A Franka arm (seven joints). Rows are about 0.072 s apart.
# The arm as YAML. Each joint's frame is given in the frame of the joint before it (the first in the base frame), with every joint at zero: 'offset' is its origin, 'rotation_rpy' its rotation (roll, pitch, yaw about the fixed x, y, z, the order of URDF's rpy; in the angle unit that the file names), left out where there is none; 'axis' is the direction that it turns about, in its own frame. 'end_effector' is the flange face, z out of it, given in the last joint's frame.
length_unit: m
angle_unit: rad
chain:
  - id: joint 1
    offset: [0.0, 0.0, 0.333]
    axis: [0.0, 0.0, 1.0]
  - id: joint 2
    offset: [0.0, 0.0, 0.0]
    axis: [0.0, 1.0, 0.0]
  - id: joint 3
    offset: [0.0, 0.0, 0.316]
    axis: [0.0, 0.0, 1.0]
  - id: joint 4
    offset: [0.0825, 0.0, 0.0]
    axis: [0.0, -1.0, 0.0]
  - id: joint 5
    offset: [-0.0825, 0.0, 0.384]
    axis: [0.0, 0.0, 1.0]
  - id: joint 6
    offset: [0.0, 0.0, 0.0]
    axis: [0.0, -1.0, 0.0]
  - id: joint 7
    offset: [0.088, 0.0, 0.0]
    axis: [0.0, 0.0, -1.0]
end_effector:
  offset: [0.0, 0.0, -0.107]
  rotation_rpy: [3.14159, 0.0, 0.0]
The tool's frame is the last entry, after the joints.
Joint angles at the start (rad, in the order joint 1, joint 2, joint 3, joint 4, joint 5, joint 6, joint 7):
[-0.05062, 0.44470, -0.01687, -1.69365, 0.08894, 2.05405, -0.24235]
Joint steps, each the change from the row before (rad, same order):
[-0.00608, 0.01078, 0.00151, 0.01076, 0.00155, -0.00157, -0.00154]
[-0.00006, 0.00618, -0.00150, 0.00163, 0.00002, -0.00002, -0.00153]
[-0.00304, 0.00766, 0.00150, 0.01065, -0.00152, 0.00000, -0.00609]
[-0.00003, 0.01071, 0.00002, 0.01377, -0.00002, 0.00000, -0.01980]
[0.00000, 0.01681, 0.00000, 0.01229, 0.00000, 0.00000, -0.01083]
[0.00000, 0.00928, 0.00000, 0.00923, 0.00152, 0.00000, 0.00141]
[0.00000, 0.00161, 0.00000, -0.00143, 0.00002, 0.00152, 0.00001]
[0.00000, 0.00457, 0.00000, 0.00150, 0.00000, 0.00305, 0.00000]
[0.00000, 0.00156, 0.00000, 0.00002, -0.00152, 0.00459, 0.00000]
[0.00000, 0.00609, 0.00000, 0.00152, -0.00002, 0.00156, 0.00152]
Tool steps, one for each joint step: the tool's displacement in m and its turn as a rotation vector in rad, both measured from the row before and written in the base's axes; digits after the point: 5 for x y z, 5 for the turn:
[0.00231, -0.00314, -0.00241, 0.00211, 0.00134, -0.00384]
[0.00032, -0.00095, -0.00335, -0.00029, 0.00448, 0.00012]
[0.00255, -0.00136, -0.00033, -0.00043, -0.00339, 0.00525]
[0.00337, -0.00021, -0.00097, 0.00117, -0.00458, 0.01977]
[0.00290, -0.00018, -0.00574, 0.00096, 0.00368, 0.01085]
[0.00220, -0.00005, -0.00210, 0.00104, 0.00007, -0.00215]
[-0.00022, 0.00000, -0.00160, 0.00003, 0.00153, -0.00014]
[0.00064, -0.00008, -0.00216, -0.00021, 0.00005, -0.00020]
[0.00048, -0.00017, -0.00069, -0.00174, -0.00291, 0.00052]
[0.00043, -0.00005, -0.00330, -0.00008, 0.00314, -0.00159]

